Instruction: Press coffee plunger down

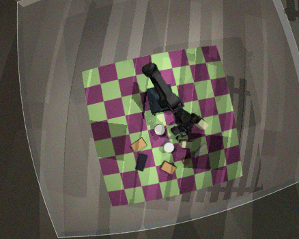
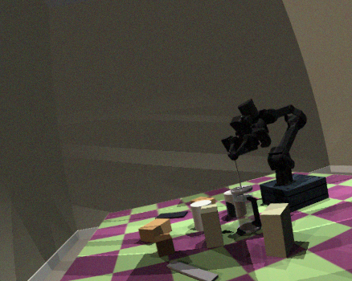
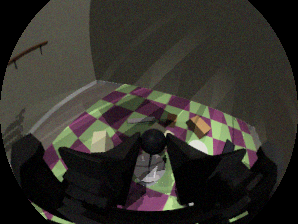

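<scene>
My gripper tip is 1 cm past the coffee press, 1 cm to the right of it and 13 cm above it. Also, from my gripper tip: grey bar (25 cm ahead, 9 cm to the left, 25 cm below); then black slab (12 cm ahead, 42 cm to the right, 25 cm below).
</scene>
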